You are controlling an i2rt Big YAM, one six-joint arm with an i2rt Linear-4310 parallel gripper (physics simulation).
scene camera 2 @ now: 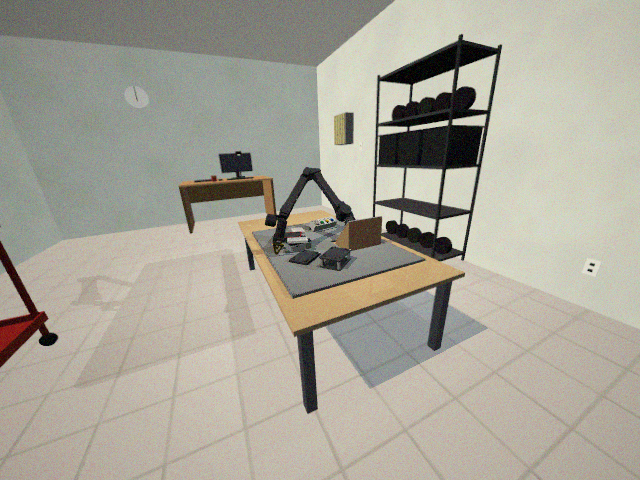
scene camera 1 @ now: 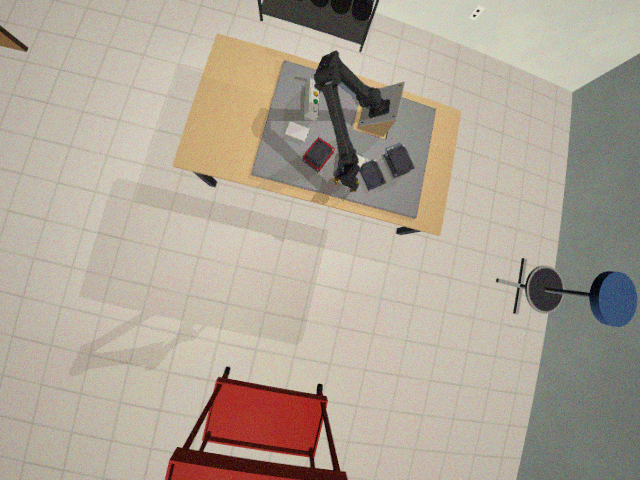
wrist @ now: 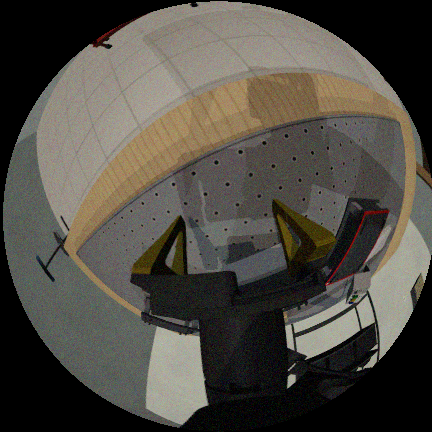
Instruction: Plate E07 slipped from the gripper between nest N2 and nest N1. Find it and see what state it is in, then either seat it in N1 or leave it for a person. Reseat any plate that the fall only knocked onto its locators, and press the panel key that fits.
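Places are measured from the arm's base along level axes (x ahead, y left, z up), in centimetres.
Pixels of known places: gripper, fingertip midpoint: (scene camera 2: 276,251) (scene camera 1: 343,188) (wrist: 227,210); arm's base, origin of the base link: (scene camera 2: 353,229) (scene camera 1: 380,109).
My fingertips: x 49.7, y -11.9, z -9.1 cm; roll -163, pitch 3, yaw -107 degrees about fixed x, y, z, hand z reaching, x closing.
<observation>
Ahead of a thing's pixels: the offset from my fingertips to its top centre. "spot": to the spot under its first point. Level surfaces: height alone.
My gripper (scene camera 1: 345,184) (scene camera 2: 278,247) (wrist: 227,210) is open and empty, low over the mat near the table's front edge. A pale plate @[spot: dz +1.6, dx -8.0, dy -0.6 cm] (wrist: 260,265) shows beyond the fingers in the wrist view, partly behind the gripper body; its label is not readable. A red-rimmed dark block @[dz +3.5, dx -16.2, dy -18.6 cm] (scene camera 1: 318,153) (wrist: 357,245) stands to one side. Two dark square pieces are on the other side: a low one @[dz +0.9, dx -12.6, dy +16.4 cm] (scene camera 1: 372,174) (scene camera 2: 304,256) and one raised on posts @[spot: dz +4.8, dx -23.9, dy +29.8 cm] (scene camera 1: 398,159) (scene camera 2: 336,254). I cannot tell which nests are N1 and N2. The key panel @[dz +7.3, dx -48.8, dy -29.2 cm] (scene camera 1: 312,103) (scene camera 2: 323,223) has coloured keys.
A white card @[dz +0.3, dx -28.4, dy -33.8 cm] (scene camera 1: 297,131) lies near the panel. An upright board (scene camera 1: 395,103) (scene camera 2: 364,232) stands by the arm's base on the grey mat @[dz -1.0 cm] (scene camera 1: 279,98) (scene camera 2: 367,268). The wooden table @[dz -2.4 cm] (scene camera 1: 222,103) (scene camera 2: 330,312) carries everything. A red cart (scene camera 1: 266,415) stands apart.
</observation>
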